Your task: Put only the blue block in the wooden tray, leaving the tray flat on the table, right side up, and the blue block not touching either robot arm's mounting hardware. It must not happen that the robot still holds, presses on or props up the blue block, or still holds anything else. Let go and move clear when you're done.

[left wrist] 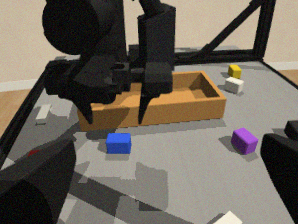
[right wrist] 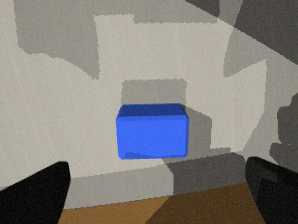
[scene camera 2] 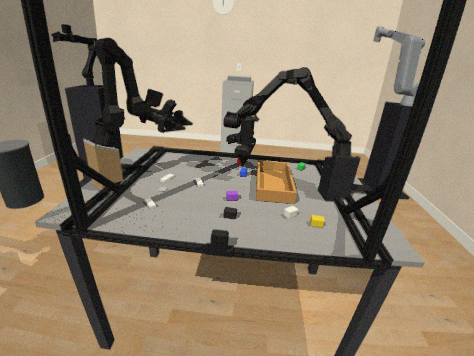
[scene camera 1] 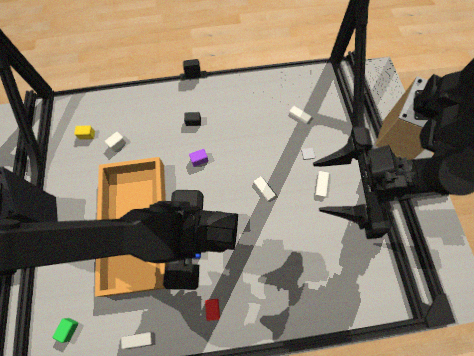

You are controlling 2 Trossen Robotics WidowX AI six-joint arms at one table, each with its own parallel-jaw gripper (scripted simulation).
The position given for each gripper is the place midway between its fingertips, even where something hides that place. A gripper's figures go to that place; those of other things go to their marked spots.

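Scene:
The left gripper (left wrist: 169, 146) is 10 cm from the lens, while the right gripper (left wrist: 115, 123) sits 39 cm from the lens.

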